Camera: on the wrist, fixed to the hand. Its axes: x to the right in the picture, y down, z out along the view.
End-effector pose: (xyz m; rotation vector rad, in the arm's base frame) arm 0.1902 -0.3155 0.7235 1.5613 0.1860 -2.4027
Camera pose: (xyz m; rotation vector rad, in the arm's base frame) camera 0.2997 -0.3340 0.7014 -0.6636 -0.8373 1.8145
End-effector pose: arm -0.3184 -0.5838 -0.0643 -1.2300 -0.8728 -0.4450
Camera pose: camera -0.2614 -0.6660 -0.1175 -0.2745 -1.9038 -1.3975
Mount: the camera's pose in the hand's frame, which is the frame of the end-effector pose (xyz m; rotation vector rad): -0.0190 0.0489 -0.1004 0.1440 -0.2164 -1.5007
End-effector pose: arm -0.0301 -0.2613 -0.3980 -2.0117 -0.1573 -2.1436
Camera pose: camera -0.1164 -0.3288 -0.4267 1.3282 1.4229 1.3301
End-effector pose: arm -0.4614 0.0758 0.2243 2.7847 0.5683 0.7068
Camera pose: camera -0.5111 0.0346 0.3174 1.6337 2.2051 -0.0108
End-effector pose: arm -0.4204 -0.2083 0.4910 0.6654 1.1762 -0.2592
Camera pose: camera -0.4791 -0.1122 0.5029 -0.2602 1.2470 -1.6302
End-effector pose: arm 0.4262 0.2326 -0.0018 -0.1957 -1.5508 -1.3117
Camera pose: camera 0.5268 0.1805 -0.0007 -1.1000 1.8597 2.1350
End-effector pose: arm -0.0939 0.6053 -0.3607 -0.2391 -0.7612 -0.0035
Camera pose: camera -0.0348 0.6296 -0.4542 0.5199 -0.9998 -1.3523
